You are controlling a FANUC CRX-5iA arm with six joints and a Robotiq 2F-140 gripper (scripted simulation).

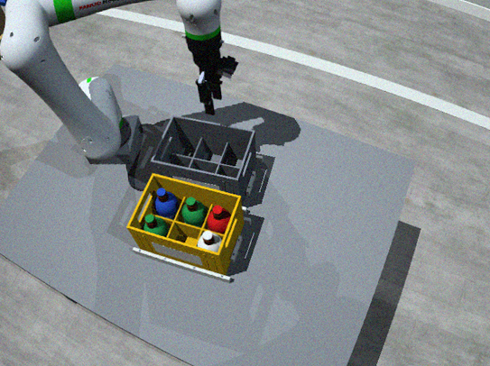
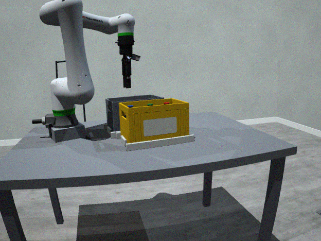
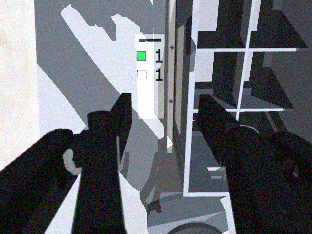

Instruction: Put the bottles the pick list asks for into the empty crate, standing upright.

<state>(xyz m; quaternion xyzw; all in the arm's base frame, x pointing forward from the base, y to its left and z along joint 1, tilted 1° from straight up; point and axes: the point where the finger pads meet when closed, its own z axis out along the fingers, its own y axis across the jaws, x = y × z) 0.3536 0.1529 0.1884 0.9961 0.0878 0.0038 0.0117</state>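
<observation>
The blue bottle lies 30 cm to the right of my hand, 17 cm below it and 1 cm behind it. Round my hand: pick list: 25 cm below, 1 cm to the left, 1 cm behind; green bottle: 29 cm to the right, 17 cm below, 8 cm ahead; grey crate: 17 cm below, 12 cm to the right, 2 cm ahead.
</observation>
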